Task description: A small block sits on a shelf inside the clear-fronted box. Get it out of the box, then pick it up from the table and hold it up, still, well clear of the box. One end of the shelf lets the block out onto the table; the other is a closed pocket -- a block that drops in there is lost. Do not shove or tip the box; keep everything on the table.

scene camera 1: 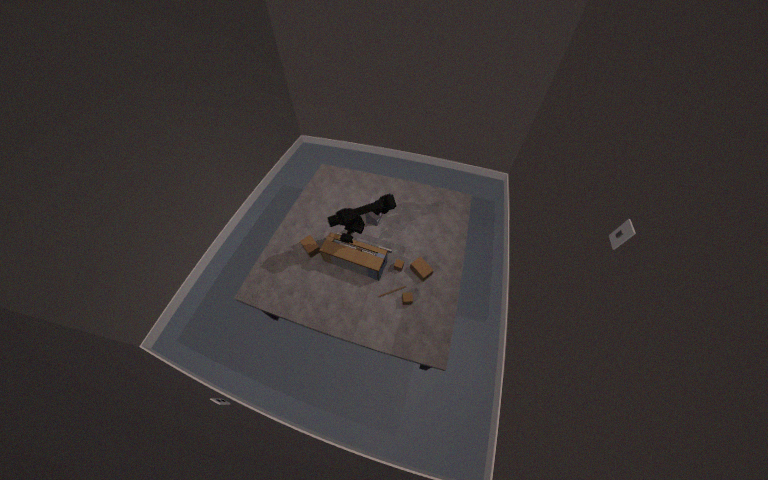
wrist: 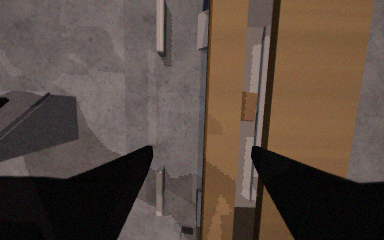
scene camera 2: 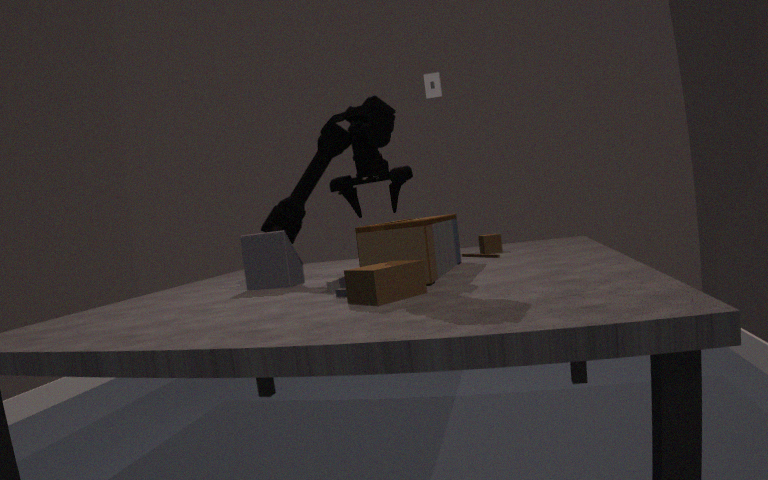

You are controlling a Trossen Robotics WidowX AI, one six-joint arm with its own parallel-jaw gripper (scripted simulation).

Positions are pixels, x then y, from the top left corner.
box: scene camera 1; wrist 307,70; scene camera 2
same spot on box: [scene camera 2: 435,239] = [scene camera 1: 332,258]
